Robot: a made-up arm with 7 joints.
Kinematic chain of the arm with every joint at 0, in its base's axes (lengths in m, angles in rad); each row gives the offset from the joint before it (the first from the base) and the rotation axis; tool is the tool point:
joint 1: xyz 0 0 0.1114 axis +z
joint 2: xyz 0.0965 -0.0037 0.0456 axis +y
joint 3: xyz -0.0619 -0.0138 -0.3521 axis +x
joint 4: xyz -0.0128 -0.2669 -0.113 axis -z
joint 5: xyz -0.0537 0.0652 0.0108 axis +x
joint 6: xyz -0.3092 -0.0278 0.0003 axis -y
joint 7: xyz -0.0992 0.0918 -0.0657 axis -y
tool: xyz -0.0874 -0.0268 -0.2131
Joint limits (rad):
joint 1: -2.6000..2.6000
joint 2: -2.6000..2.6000
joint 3: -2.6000..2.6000
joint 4: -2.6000..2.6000
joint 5: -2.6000..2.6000
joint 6: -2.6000..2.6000
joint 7: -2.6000..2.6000
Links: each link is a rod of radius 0.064 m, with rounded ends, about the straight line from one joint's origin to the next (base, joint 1, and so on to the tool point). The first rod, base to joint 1, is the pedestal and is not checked.
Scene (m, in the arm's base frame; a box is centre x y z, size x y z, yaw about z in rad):
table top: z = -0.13
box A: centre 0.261 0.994 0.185 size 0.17 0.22 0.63 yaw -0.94
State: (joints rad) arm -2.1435 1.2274 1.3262 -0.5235 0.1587 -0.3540 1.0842
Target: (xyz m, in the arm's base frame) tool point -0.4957 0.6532 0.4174
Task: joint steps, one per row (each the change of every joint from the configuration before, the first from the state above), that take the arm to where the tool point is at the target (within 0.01 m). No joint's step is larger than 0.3 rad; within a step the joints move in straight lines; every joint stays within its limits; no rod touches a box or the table.
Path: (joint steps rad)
1: 0.2304 0.0417 -0.0721 0.1298 0.0553 0.0409 0.0303
2: 0.2304 0.0417 -0.0721 0.1298 0.0554 0.0410 0.0303
3: 0.2303 0.0417 -0.0721 0.1298 0.0553 0.0409 0.0303
4: 0.1891 0.0080 -0.2252 -0.2732 -0.0782 -0.0481 0.0553
5: 0.1891 0.0079 -0.2251 -0.2732 -0.0783 -0.0481 0.0552

